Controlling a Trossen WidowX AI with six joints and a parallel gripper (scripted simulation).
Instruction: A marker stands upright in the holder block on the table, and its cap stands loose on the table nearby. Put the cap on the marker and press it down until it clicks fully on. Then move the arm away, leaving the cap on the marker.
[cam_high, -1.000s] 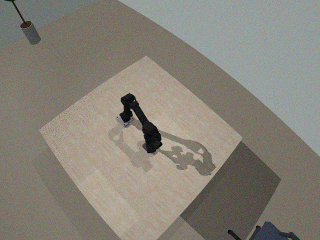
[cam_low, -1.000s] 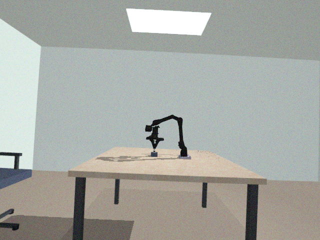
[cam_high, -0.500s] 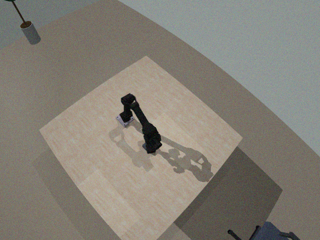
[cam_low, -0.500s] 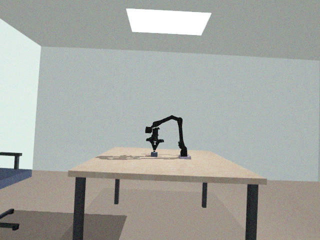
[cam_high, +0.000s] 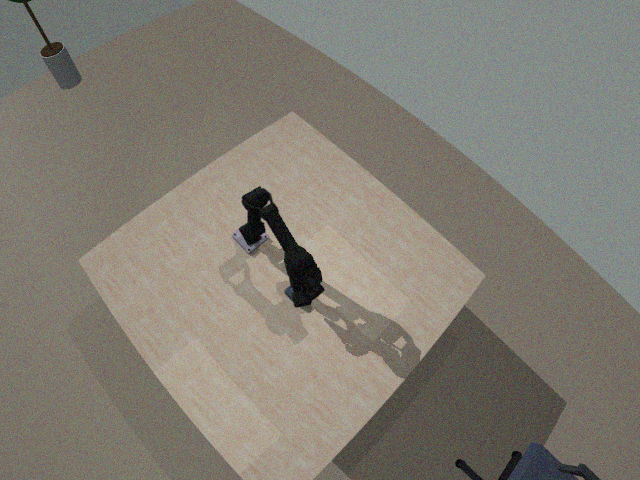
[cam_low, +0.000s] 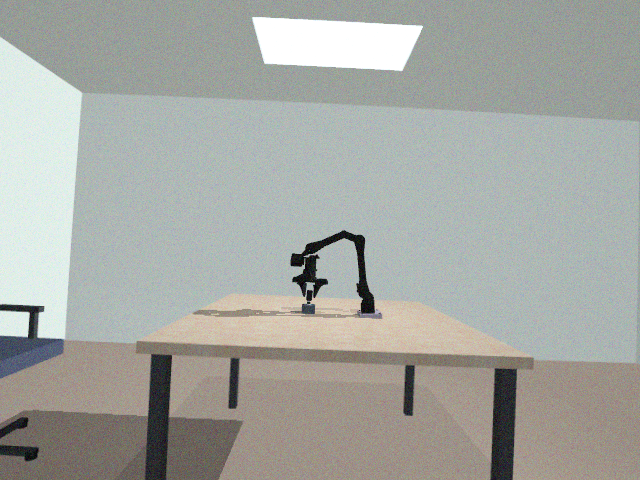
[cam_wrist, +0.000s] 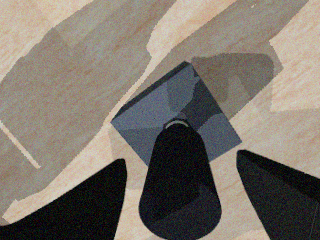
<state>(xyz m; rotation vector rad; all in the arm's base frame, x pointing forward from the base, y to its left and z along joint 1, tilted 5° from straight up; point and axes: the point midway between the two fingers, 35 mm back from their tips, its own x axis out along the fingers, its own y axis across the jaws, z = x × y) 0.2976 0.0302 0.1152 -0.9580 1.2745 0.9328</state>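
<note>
My gripper tip is now right at the marker. From my gripper tip the other things lie so: holder block: 6 cm below; dark cap: 1 cm above.
</note>
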